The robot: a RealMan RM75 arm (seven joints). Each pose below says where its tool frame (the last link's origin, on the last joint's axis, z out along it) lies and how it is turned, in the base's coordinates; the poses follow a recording.
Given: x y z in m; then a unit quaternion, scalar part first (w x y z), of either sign.
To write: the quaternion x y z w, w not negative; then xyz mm. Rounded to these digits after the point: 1 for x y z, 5 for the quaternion.
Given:
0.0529 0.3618 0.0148 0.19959 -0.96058 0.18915 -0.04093
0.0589 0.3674 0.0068 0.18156 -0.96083 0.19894 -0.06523
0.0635 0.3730 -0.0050 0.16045 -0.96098 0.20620 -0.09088
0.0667 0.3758 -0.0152 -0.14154 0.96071 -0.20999 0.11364
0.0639 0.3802 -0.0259 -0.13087 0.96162 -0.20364 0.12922
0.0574 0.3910 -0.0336 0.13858 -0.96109 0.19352 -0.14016
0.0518 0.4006 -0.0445 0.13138 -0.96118 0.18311 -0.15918
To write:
-0.96058 0.18915 -0.04093 0.19959 52.9 361.8 14.8
-0.96083 0.19894 -0.06523 0.18156 58.9 367.4 6.8
-0.96098 0.20620 -0.09088 0.16045 63.5 373.0 -5.0
-0.96071 0.20999 -0.11364 0.14154 66.7 375.8 -15.2
-0.96162 0.20364 -0.12922 0.13087 63.9 380.2 -25.9
-0.96109 0.19352 -0.14016 0.13858 57.4 391.0 -33.6
-0.96118 0.18311 -0.15918 0.13138 51.8 400.6 -44.5

